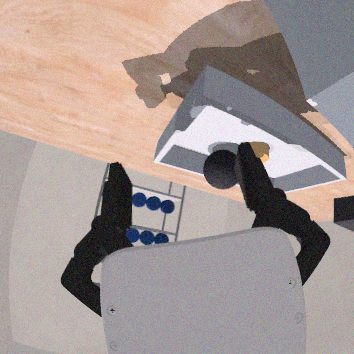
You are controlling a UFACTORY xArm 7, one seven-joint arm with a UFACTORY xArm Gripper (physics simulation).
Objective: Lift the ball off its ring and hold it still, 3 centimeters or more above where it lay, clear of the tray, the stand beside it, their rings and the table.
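Frame: origin at the arm's base, x ahead, y left, z up, level; millimetres.
Seen in the pictures: gripper, fingertip midpoint: (180, 163).
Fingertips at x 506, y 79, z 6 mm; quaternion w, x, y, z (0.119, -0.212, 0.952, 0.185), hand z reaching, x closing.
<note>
A point is followed by its place in that frame.
The dark ball (218, 170) @(x 456, y 113, z -10 mm) shows right of centre, over the near side of the white-floored grey tray (245, 97) @(x 485, y 30, z -31 mm). Part of a grey ring (215, 147) @(x 455, y 126, z -42 mm) shows behind the ball. My gripper (180, 163) @(x 506, y 79, z 6 mm) is open wide and empty. The ball is in the gap between its fingers as seen from here, close beside the right finger and far from the left one; whether it touches the right finger I cannot tell. The right finger partly hides an orange-yellow disc (261, 150) @(x 424, y 82, z -32 mm) on the tray. The ball's underside contact is hidden.
The wooden table (75, 75) @(x 608, y 76, z -45 mm) runs across the upper left, with the arm's shadow on it. A large grey surface (320, 40) fills the upper right corner. A rack (181, 210) with several blue balls shows beyond the table edge. A black block (345, 209) @(x 121, y 111, z -16 mm) is at the right edge.
</note>
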